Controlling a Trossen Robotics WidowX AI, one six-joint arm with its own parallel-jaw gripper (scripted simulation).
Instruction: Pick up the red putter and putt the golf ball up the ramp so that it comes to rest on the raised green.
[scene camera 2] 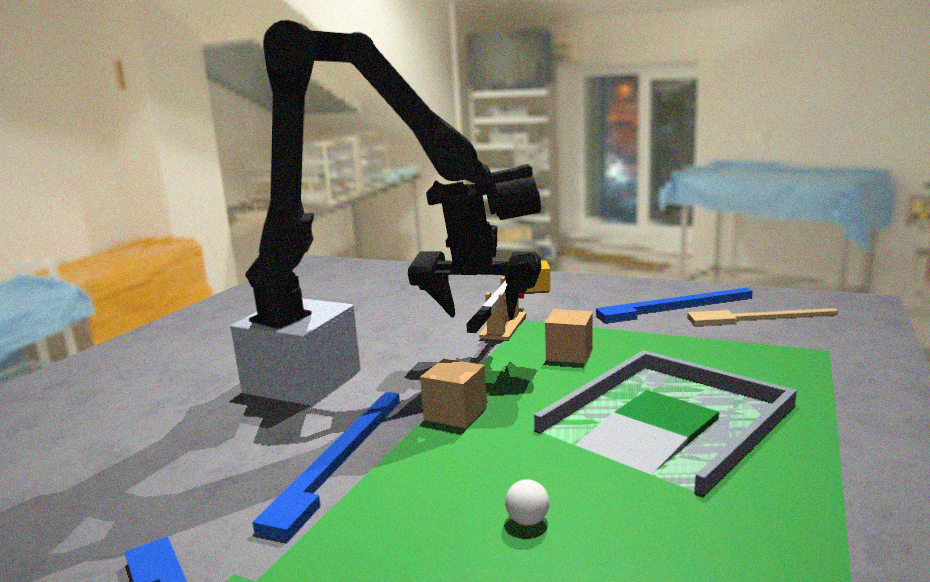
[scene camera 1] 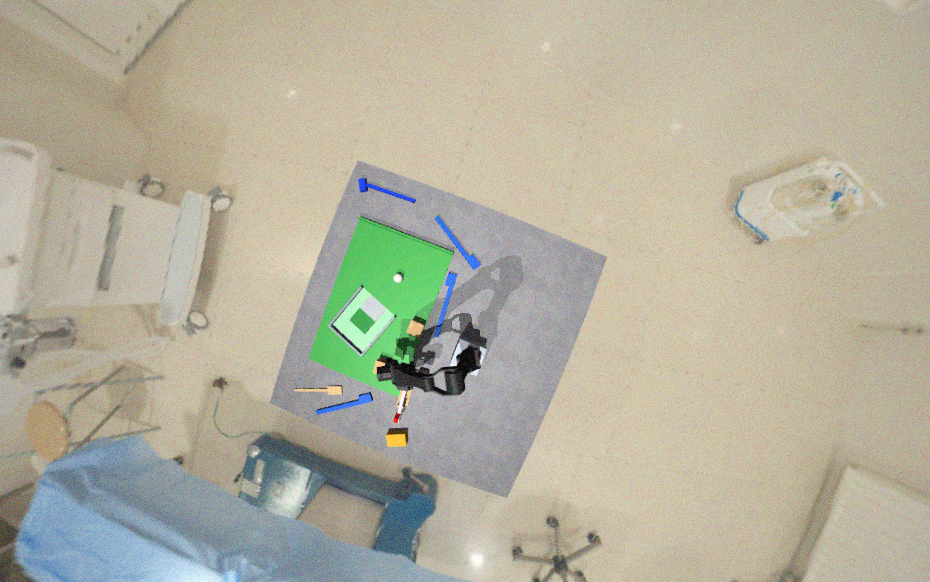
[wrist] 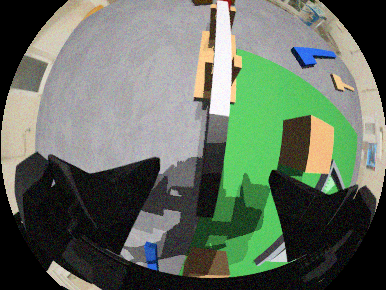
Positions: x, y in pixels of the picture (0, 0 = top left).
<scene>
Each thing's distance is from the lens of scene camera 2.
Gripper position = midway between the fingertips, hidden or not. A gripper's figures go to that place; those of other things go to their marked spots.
gripper (scene camera 2: 482, 317): 1.05 m
white golf ball (scene camera 2: 527, 502): 0.68 m
wooden putter (scene camera 2: 708, 318): 1.22 m
The marked spots on the wooden putter and the white golf ball are 0.63 m apart.
</scene>
